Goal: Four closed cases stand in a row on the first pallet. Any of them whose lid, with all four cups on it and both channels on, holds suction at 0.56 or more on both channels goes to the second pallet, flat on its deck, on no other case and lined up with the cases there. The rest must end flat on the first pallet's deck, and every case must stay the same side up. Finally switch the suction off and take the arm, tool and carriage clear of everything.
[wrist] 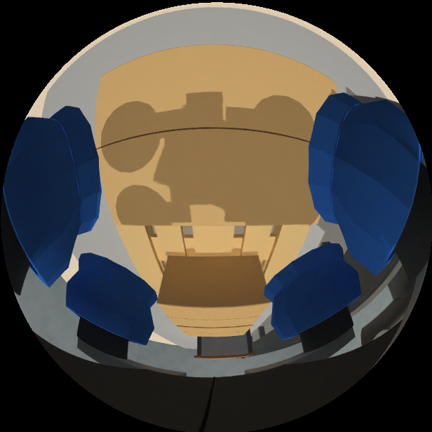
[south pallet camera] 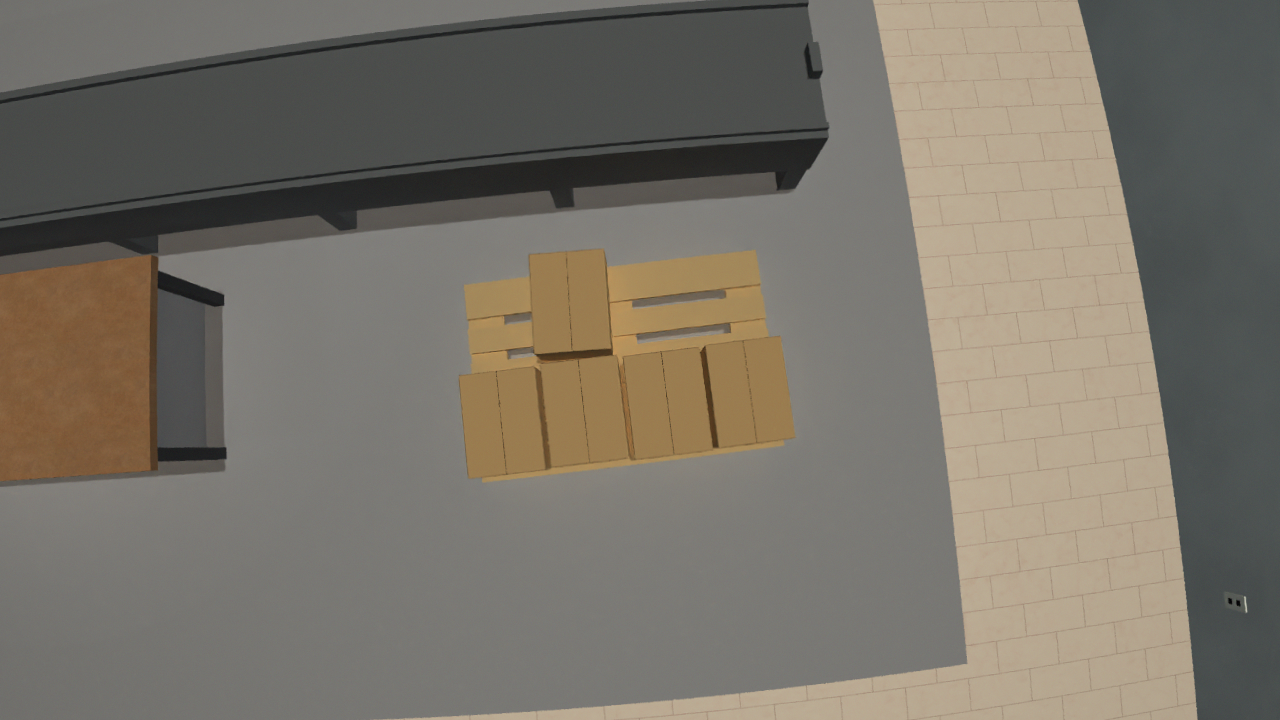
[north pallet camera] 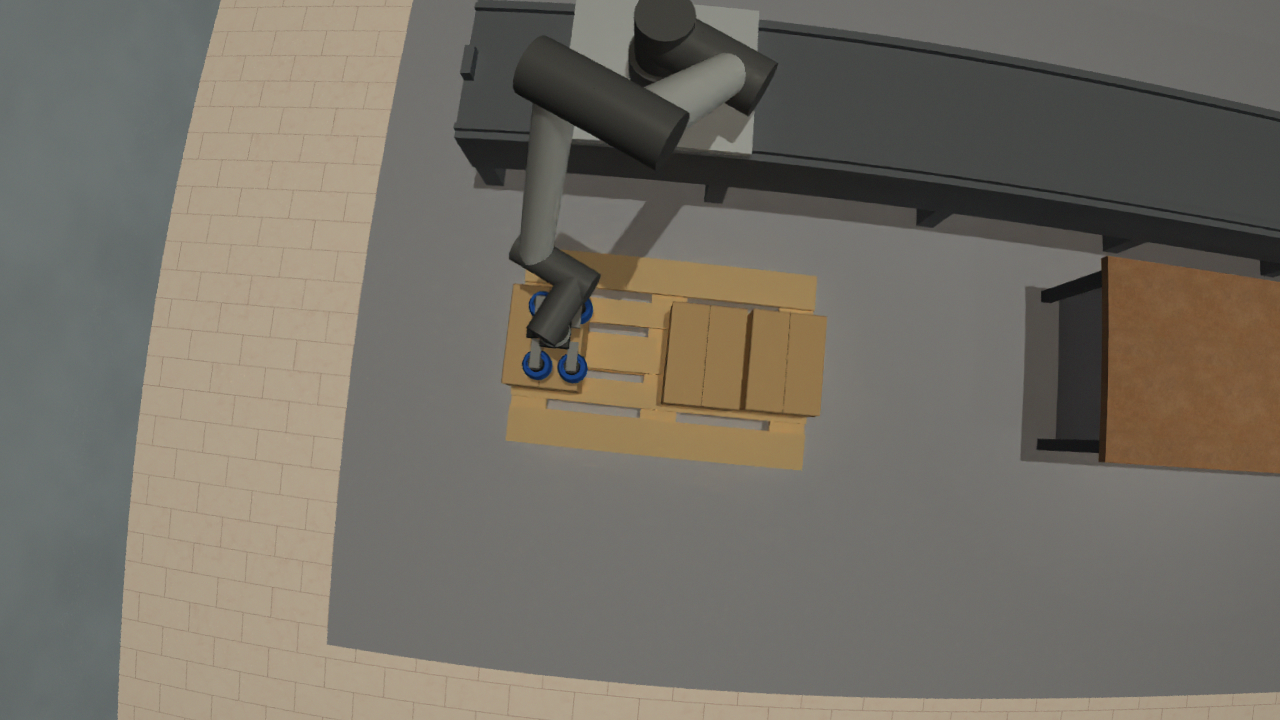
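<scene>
A closed case (north pallet camera: pixel 514 344) (wrist: pixel 215 75) lies flat at the left end of the first pallet (north pallet camera: pixel 662 447) in the north view. My gripper (north pallet camera: pixel 556 336) (wrist: pixel 212 235) hangs over it, with its four blue cups a little above the lid and nothing held; I read it as open. Two closed cases (north pallet camera: pixel 707 356) (north pallet camera: pixel 785 362) lie side by side at the right end. In the south view, the second pallet (south pallet camera: pixel 684 273) bears a front row of cases (south pallet camera: pixel 503 420) (south pallet camera: pixel 583 411) (south pallet camera: pixel 667 402) (south pallet camera: pixel 749 391) and one case (south pallet camera: pixel 570 300) behind the second from the left.
The dark floor rail (north pallet camera: pixel 984 107) (south pallet camera: pixel 402 116) runs behind both pallets. The pale carriage (north pallet camera: pixel 608 22) stands near its left end in the north view. A brown table (north pallet camera: pixel 1199 367) (south pallet camera: pixel 71 367) stands between the pallets. A gap with bare slats separates the left case from the right pair.
</scene>
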